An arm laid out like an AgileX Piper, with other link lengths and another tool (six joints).
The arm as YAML. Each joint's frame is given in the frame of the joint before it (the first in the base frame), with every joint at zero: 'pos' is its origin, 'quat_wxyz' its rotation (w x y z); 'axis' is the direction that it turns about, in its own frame. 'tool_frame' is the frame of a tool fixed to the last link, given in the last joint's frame.
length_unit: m
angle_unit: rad
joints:
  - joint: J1
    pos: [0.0, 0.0, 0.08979]
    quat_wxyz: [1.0, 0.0, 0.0, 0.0]
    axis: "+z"
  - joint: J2
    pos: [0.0, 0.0, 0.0]
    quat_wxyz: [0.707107, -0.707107, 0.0, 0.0]
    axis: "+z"
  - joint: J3
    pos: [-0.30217, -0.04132, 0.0]
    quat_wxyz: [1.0, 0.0, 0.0, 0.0]
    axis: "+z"
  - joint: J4
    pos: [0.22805, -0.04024, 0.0]
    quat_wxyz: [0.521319, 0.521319, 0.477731, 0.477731]
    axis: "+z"
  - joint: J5
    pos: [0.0, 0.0, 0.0]
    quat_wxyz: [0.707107, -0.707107, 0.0, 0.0]
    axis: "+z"
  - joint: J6
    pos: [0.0, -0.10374, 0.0]
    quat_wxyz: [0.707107, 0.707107, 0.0, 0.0]
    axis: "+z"
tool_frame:
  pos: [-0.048, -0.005, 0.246]
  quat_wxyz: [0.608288, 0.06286, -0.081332, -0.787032]
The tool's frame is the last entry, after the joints.
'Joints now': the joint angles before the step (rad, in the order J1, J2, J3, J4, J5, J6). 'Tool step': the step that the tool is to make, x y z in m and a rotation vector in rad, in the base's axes. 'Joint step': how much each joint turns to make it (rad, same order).
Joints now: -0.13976, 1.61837, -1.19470, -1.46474, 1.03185, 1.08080
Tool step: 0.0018, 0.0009, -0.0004, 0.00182, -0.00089, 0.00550
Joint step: 0.00000, 0.00000, -0.00020, 0.00012, -0.00584, -0.00023
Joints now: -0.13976, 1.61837, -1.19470, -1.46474, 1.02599, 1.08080
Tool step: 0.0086, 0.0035, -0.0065, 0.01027, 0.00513, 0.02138
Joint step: 0.00008, 0.00896, -0.00010, 0.00188, -0.02336, -0.00018
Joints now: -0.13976, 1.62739, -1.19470, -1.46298, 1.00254, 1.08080
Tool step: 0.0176, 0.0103, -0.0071, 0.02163, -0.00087, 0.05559
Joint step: 0.00012, 0.00192, 0.00020, 0.00592, -0.05912, -0.00799
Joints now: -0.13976, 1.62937, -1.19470, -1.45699, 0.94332, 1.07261
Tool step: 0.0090, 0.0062, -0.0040, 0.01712, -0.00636, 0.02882
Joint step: 0.00008, -0.00013, 0.00014, 0.00697, -0.03332, 0.00003
